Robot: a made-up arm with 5 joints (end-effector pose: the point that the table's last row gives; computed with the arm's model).
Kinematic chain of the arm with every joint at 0, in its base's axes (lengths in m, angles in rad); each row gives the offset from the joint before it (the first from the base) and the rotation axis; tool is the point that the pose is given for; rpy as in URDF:
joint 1: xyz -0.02 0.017 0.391 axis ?
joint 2: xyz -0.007 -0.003 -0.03 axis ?
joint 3: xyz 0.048 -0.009 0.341 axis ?
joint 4: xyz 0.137 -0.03 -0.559 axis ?
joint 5: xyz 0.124 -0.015 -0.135 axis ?
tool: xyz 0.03 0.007 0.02 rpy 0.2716 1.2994 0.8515
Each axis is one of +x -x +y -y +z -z.
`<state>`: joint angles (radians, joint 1 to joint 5).
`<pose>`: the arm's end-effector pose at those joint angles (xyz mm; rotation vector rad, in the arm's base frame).
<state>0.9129 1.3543 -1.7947 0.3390 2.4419</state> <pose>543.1 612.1 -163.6 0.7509 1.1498 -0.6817</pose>
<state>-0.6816 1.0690 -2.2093 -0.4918 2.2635</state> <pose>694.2 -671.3 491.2 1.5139 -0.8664 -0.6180</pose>
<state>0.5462 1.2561 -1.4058 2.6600 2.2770</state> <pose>360.8 149.8 -83.4 1.7352 -1.5630 2.0460</pose>
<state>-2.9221 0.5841 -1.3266 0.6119 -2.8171</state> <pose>-819.9 -106.0 197.9 -0.2546 1.4303 0.4637</pose>
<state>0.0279 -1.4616 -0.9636 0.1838 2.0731</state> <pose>-76.3 -71.3 1119.5 1.5040 -0.7825 0.3916</pose>
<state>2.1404 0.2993 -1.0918 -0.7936 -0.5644</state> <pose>-393.0 664.5 525.1 -0.4569 -1.3640 2.0471</pose>
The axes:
joint 1: +z
joint 2: +y
joint 3: +y
joint 4: +y
joint 5: -z

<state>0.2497 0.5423 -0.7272 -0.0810 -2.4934</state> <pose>543.6 114.8 18.2 2.1148 0.1273 -2.0966</pose>
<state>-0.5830 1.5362 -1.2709 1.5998 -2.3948</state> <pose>109.6 -118.5 -310.2 0.7856 -0.0128 2.5391</pose>
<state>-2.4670 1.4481 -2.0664 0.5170 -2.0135</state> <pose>-734.7 -512.5 -124.8 -0.0756 1.3949 0.1236</pose>
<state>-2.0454 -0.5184 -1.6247 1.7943 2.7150</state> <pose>-267.6 -299.1 1024.8 -1.3794 1.2377 1.8446</pose>
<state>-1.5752 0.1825 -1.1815 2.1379 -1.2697</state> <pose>-48.9 -577.6 337.6 0.8327 0.9759 0.9823</pose>
